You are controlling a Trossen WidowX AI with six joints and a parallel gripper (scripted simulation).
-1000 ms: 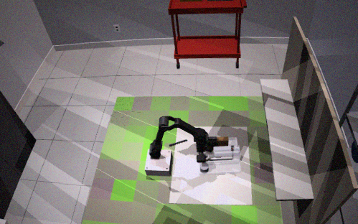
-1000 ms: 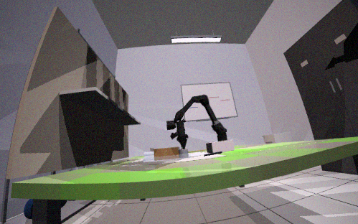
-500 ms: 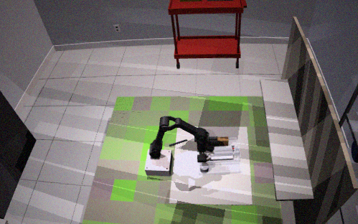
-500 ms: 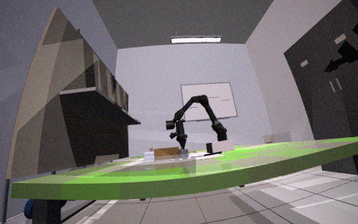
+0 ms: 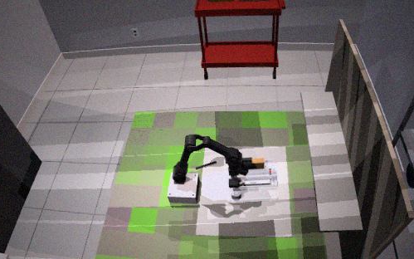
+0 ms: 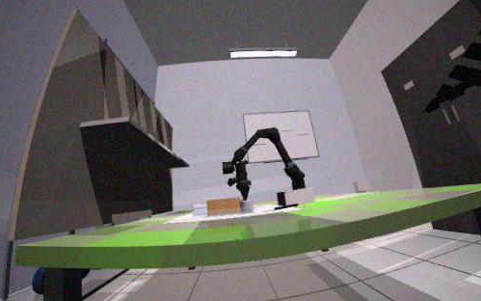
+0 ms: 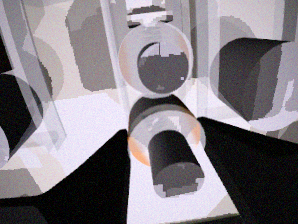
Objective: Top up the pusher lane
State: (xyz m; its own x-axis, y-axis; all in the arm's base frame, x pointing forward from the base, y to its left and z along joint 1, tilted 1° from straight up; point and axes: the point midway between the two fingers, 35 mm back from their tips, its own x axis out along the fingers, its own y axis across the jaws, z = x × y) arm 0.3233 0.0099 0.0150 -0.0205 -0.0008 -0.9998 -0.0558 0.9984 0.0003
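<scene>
Right now my gripper tip is 150 mm short of the clear lane unit, 30 mm to the right of it and 40 mm above it. Round my gripper tip: wooden panel: 620 mm ahead, 30 mm to the right, 340 mm above; then thin black stick: 180 mm behind, 150 mm to the left, 50 mm below.
</scene>
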